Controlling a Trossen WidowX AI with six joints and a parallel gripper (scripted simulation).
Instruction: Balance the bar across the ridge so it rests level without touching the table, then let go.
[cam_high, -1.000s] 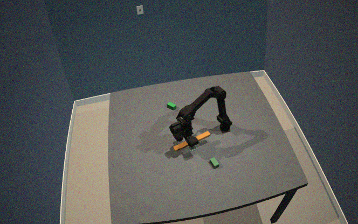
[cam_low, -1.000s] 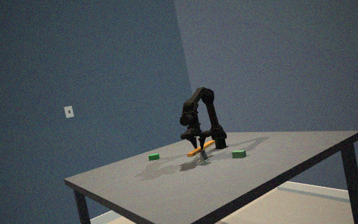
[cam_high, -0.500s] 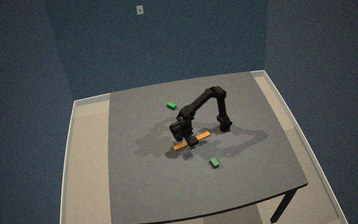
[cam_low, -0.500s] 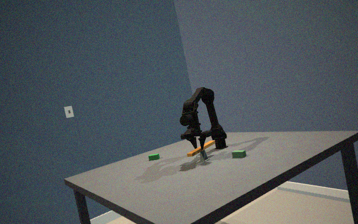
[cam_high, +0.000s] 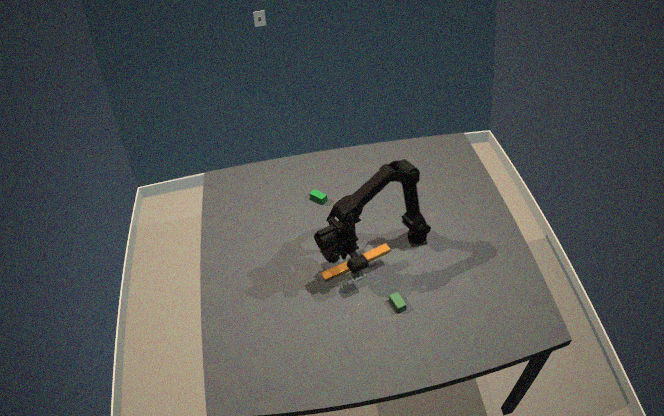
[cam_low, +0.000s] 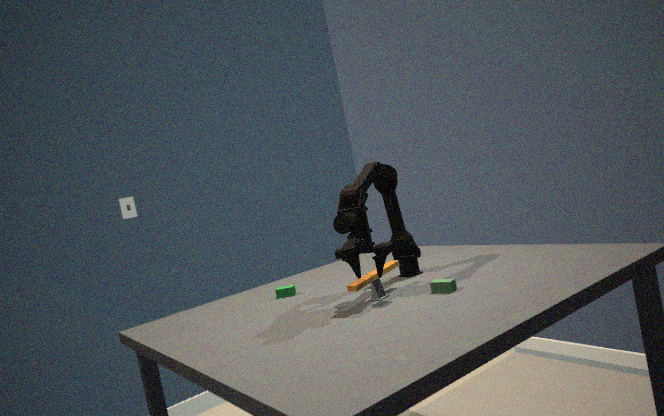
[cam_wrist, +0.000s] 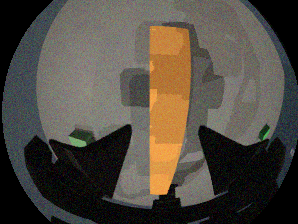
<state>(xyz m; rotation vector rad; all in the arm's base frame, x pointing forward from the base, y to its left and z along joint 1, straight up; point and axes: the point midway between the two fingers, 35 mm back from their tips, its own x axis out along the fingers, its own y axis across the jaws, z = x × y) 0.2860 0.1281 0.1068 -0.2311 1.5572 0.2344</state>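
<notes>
My gripper tip is 30 mm past the bar and 10 mm to the left of it.
</notes>
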